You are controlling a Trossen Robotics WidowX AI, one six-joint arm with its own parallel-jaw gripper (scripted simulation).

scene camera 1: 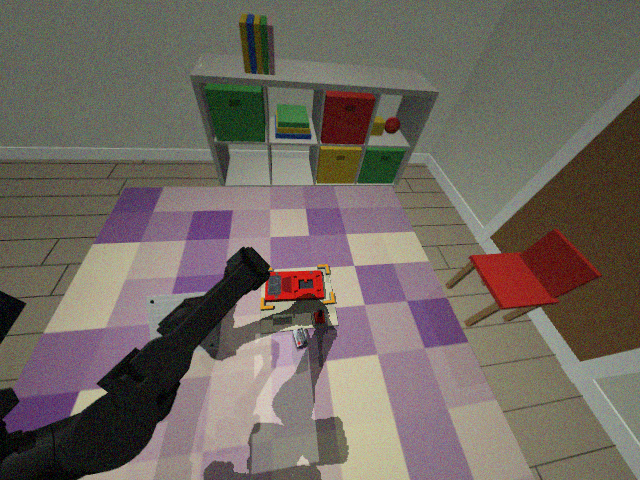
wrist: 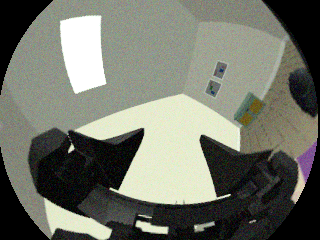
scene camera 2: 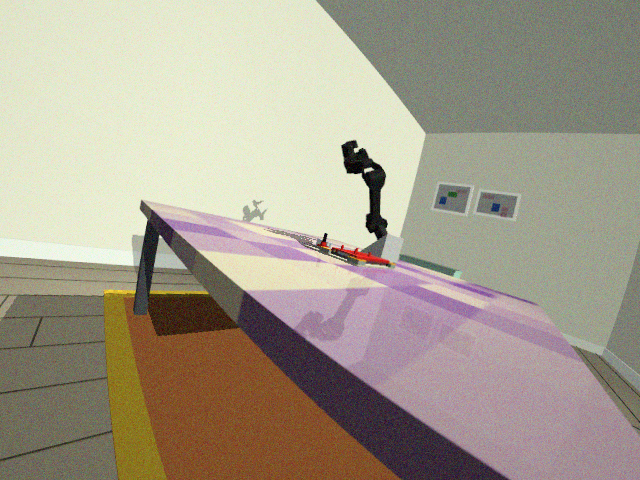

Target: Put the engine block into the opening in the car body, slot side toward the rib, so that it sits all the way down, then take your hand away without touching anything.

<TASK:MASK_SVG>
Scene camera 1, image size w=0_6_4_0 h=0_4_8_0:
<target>my gripper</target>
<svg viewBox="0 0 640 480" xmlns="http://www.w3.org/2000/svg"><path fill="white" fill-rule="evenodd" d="M0 389L0 480L54 480L54 449L50 425L37 430L25 432L18 430L8 434L5 428L6 423L2 419L19 403L19 399L12 388Z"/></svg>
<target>red car body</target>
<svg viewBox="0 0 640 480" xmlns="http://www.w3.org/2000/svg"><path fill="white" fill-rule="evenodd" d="M321 270L270 272L270 277L265 285L265 302L324 300Z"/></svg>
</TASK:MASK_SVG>
